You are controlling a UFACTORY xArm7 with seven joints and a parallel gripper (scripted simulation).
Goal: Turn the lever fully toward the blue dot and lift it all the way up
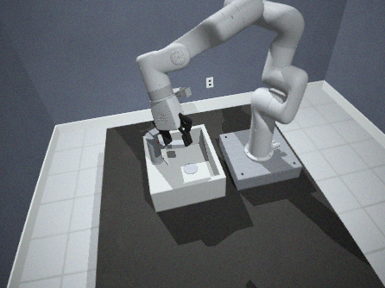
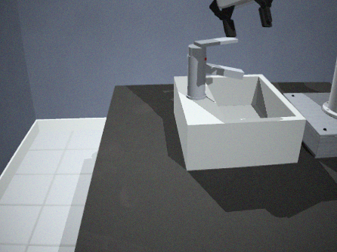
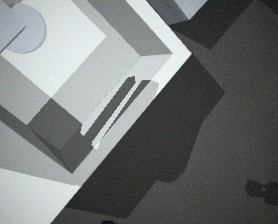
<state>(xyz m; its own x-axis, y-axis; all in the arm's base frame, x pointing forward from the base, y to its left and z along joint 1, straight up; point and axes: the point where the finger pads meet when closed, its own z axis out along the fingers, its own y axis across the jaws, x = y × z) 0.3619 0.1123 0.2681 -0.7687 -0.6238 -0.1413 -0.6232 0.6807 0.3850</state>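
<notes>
Right now my hand is 3 cm short of the flat lever, 17 cm to the left of it and 7 cm above it. Round my hand: white sink basin: 4 cm behind, 14 cm to the right, 30 cm below; then grey mixer tap: 6 cm ahead, 16 cm to the right, 11 cm below.
</notes>
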